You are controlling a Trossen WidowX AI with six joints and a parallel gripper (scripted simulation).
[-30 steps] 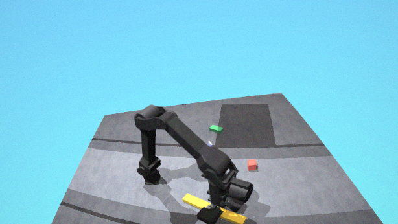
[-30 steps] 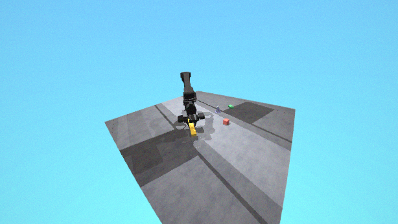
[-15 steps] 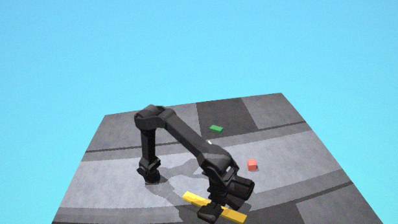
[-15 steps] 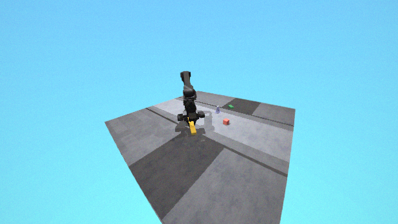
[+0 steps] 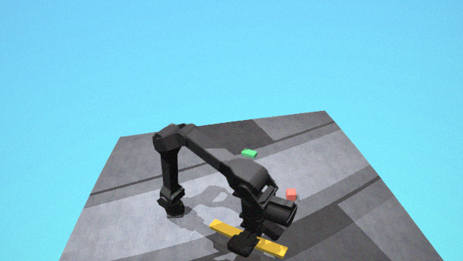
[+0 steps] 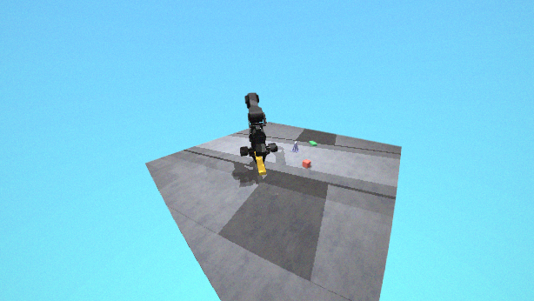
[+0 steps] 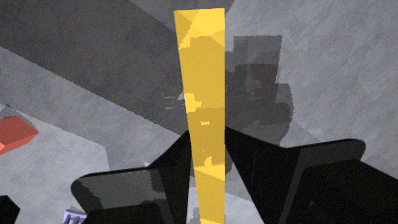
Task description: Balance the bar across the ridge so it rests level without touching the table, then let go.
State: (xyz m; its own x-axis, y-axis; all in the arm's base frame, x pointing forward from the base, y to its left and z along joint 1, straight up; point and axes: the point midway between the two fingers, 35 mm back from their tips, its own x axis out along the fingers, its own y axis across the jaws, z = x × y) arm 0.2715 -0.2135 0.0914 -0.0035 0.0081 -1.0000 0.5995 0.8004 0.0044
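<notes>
Now: gripper tip 350 mm to the right of the purple ridge and 30 mm above it. The rest, counted from my gripper tip: yellow bar: 20 mm behind, 20 mm to the left; green block: 50 mm ahead, 520 mm to the left, 50 mm below; red cube: 160 mm ahead, 210 mm to the left, 40 mm below.
</notes>
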